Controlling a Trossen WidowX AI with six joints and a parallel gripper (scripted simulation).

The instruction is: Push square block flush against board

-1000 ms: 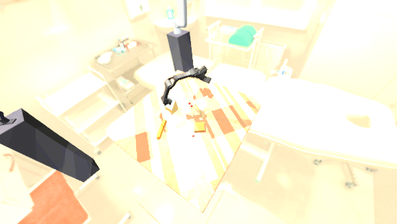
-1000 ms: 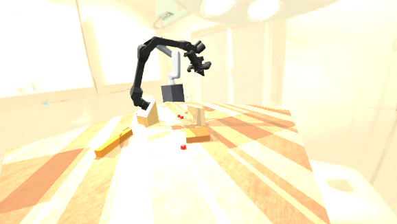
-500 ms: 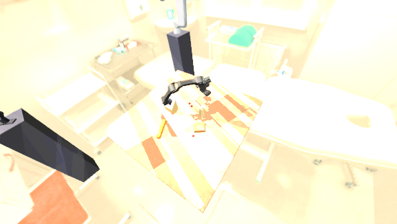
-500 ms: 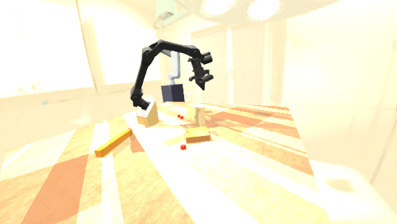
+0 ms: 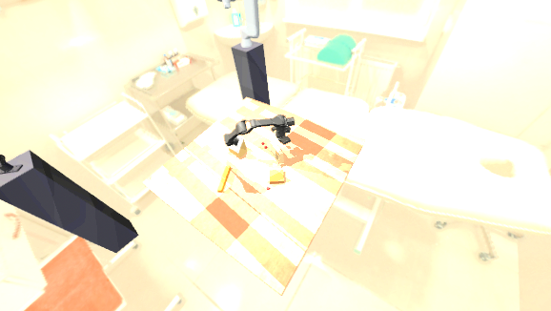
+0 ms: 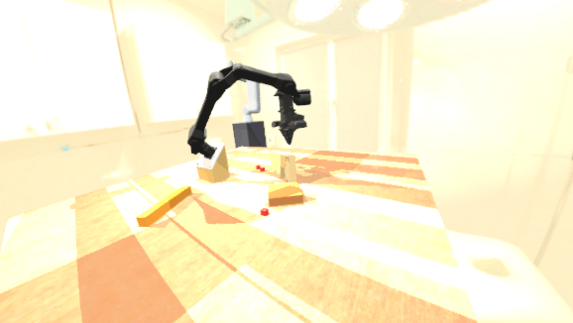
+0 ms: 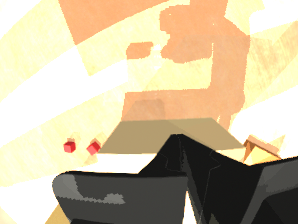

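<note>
My gripper tip is now 1 cm past the tan piece, 4 cm to the left of it and 8 cm above it. Also, from my gripper tip: long orange board (17 cm behind, 46 cm to the right, 12 cm below); square orange block (12 cm ahead, 20 cm to the right, 12 cm below).
</note>
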